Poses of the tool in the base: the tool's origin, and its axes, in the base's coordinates. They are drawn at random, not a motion.
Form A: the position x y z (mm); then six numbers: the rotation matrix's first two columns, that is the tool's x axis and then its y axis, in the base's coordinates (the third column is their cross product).
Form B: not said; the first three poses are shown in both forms.
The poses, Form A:
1: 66 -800 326 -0.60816 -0.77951 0.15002 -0.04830 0.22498 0.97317
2: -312 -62 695 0.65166 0.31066 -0.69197 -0.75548 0.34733 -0.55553
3: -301 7 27 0.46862 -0.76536 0.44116 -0.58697 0.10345 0.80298
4: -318 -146 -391 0.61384 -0.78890 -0.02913 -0.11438 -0.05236 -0.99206
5: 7 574 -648 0.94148 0.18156 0.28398 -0.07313 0.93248 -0.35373
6: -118 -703 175 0.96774 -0.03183 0.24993 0.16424 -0.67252 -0.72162
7: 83 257 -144 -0.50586 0.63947 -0.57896 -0.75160 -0.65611 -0.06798
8: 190 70 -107 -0.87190 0.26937 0.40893 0.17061 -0.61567 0.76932
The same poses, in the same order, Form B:
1: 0.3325 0.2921 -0.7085 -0.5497 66 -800 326
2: 0.7842 -0.4592 0.2422 0.3399 -312 -62 695
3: 0.5411 0.6644 -0.5088 -0.0824 -301 7 27
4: 0.5998 -0.6687 0.3377 -0.2811 -318 -146 -391
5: 0.9702 -0.1716 -0.1580 0.0656 7 574 -648
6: 0.4030 -0.9063 -0.0365 -0.1216 -118 -703 175
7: 0.4033 -0.2906 0.0965 0.8623 83 257 -144
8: 0.0286 0.2515 0.4374 0.8629 190 70 -107
